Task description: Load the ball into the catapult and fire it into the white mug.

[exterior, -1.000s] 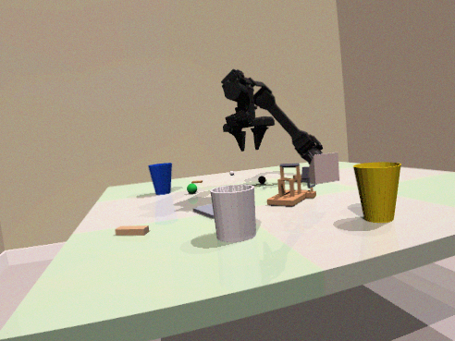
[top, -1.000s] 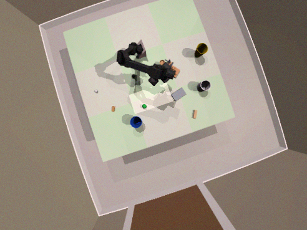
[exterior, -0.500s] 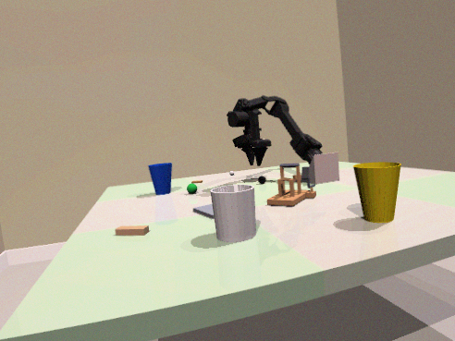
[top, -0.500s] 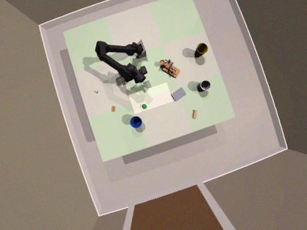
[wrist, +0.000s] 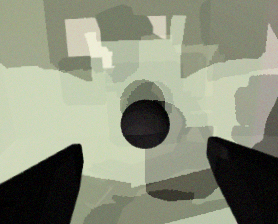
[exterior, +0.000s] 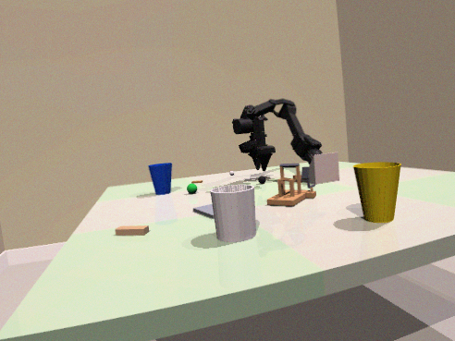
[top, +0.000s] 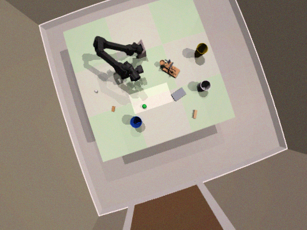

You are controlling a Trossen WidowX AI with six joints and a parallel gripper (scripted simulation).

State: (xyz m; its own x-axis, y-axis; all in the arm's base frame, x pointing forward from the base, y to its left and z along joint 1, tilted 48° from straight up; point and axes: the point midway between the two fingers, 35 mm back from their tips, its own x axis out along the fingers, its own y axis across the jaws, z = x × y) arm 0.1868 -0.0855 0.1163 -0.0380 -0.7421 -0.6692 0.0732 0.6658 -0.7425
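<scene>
My gripper tip is 40 mm above the black ball. From my gripper tip the other things lie so: small white ball (10 mm behind, 370 mm to the right, 40 mm below); then brown wooden catapult (30 mm ahead, 320 mm to the left); then green ball (290 mm ahead, 20 mm to the right, 40 mm below).
</scene>
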